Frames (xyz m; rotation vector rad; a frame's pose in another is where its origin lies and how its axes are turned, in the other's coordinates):
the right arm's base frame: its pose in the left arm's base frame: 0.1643 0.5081 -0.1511 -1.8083 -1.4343 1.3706
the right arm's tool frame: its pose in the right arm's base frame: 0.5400 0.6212 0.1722 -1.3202 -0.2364 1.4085
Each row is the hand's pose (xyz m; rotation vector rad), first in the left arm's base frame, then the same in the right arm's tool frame.
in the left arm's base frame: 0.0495 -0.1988 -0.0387 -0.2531 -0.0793 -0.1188
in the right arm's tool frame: -0.7498 0.8349 0.7118 -1.9543 -0.7093 0.3817
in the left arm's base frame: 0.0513 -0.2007 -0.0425 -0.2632 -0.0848 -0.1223
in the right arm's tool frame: -0.7464 0.8331 0.7144 -1.9616 -0.7196 0.3822
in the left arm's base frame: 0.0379 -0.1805 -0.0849 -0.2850 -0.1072 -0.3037
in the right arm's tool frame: -0.7338 0.7869 0.7053 -1.9056 -0.8999 0.2631
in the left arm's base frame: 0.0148 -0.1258 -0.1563 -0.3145 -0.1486 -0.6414
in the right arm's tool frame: -0.7112 0.7041 0.6698 -1.7613 -1.2170 0.0394
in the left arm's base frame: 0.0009 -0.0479 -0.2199 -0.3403 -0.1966 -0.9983
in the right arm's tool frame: -0.6830 0.6274 0.6095 -1.5621 -1.5300 -0.1957
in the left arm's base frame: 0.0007 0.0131 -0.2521 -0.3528 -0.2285 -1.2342
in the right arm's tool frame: -0.6612 0.5874 0.5577 -1.4040 -1.7200 -0.3507
